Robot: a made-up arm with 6 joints.
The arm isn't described. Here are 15 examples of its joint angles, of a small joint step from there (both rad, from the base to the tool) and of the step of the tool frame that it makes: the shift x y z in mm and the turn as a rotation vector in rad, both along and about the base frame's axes.
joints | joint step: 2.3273 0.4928 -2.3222 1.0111 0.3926 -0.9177 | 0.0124 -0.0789 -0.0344 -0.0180 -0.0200 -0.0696
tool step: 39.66 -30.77 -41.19 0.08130 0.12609 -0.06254
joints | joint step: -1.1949 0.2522 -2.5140 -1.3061 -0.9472 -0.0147 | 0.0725 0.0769 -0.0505 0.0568 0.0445 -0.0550
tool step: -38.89 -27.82 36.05 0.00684 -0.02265 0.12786
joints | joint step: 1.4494 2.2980 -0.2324 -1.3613 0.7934 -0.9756 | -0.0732 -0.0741 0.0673 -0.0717 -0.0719 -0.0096
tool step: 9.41 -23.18 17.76 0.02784 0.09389 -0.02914
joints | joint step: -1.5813 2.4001 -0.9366 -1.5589 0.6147 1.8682 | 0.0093 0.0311 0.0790 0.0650 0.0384 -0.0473
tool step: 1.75 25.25 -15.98 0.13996 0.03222 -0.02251
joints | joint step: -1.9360 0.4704 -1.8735 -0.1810 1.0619 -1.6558 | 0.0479 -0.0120 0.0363 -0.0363 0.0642 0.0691
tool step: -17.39 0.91 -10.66 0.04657 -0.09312 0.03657
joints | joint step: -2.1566 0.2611 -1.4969 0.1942 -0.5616 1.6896 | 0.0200 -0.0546 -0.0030 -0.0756 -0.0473 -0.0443
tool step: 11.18 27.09 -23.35 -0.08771 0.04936 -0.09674
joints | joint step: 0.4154 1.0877 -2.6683 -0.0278 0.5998 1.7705 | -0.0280 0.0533 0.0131 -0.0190 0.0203 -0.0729
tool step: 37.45 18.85 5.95 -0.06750 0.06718 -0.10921
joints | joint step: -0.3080 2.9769 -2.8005 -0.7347 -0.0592 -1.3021 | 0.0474 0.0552 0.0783 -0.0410 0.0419 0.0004
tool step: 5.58 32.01 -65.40 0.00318 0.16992 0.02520
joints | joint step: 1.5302 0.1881 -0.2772 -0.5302 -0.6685 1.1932 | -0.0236 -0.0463 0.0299 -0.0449 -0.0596 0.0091
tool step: -8.05 -10.03 -13.77 0.06166 -0.04722 0.00511
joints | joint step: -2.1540 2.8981 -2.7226 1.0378 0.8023 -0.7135 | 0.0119 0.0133 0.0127 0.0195 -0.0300 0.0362
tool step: 5.74 -4.82 -11.12 0.00552 -0.05239 -0.03126
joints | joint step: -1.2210 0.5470 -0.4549 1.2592 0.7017 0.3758 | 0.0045 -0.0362 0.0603 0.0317 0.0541 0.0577
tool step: -1.43 13.09 -18.27 0.09793 -0.04438 0.04377
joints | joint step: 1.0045 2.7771 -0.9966 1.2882 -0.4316 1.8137 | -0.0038 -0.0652 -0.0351 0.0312 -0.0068 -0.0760
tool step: 12.95 15.91 28.40 0.05342 -0.04862 0.03492
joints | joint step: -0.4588 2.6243 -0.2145 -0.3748 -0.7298 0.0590 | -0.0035 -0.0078 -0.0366 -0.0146 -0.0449 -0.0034
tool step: 11.89 -5.10 -2.23 -0.01869 -0.08776 -0.00049
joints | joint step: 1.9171 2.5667 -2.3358 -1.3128 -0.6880 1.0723 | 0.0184 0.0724 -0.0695 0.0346 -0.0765 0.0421
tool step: -17.98 1.80 -26.34 -0.03530 0.06917 0.08920
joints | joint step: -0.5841 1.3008 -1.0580 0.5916 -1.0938 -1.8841 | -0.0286 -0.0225 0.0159 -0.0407 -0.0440 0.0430
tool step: -13.52 4.41 3.52 -0.05304 -0.04190 -0.01667
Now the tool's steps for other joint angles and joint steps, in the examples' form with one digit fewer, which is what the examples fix.
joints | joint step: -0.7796 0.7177 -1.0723 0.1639 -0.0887 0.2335 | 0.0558 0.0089 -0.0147 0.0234 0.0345 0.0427
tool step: 1.5 -3.4 1.7 0.0596 -0.0178 0.0923
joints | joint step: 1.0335 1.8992 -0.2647 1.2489 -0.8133 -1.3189 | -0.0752 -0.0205 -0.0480 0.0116 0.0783 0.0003
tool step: 14.5 -3.8 3.1 0.0780 0.0389 -0.0826
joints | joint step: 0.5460 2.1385 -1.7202 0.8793 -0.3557 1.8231 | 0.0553 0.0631 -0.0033 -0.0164 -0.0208 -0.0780
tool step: -2.0 35.4 -33.8 -0.1170 0.0051 0.0550
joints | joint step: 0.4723 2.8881 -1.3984 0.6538 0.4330 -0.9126 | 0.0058 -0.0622 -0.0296 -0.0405 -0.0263 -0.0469
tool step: 19.7 10.9 31.1 0.0410 -0.1187 0.0872
